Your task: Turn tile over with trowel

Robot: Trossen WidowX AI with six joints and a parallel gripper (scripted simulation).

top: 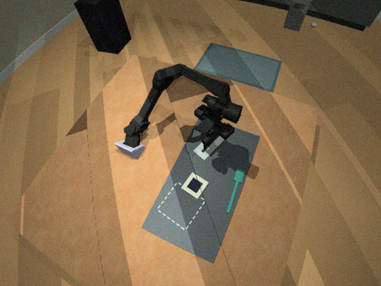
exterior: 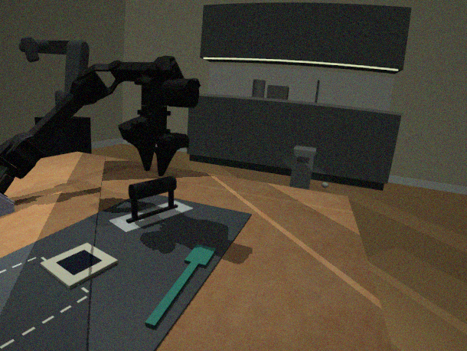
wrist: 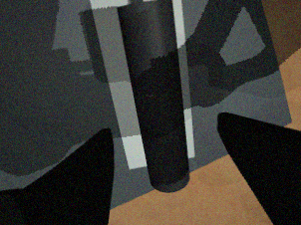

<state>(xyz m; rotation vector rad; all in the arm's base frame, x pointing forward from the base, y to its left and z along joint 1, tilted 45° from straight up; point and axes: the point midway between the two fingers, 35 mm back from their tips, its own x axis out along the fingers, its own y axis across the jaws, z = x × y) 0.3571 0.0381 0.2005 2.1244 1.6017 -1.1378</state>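
The dark mat lies 3 cm ahead of my gripper tip, 20 cm to the right of it and 13 cm below it. Round my gripper tip: teal long-handled spatula: 17 cm ahead, 18 cm to the right, 10 cm below; tile: 24 cm to the right, 10 cm below.
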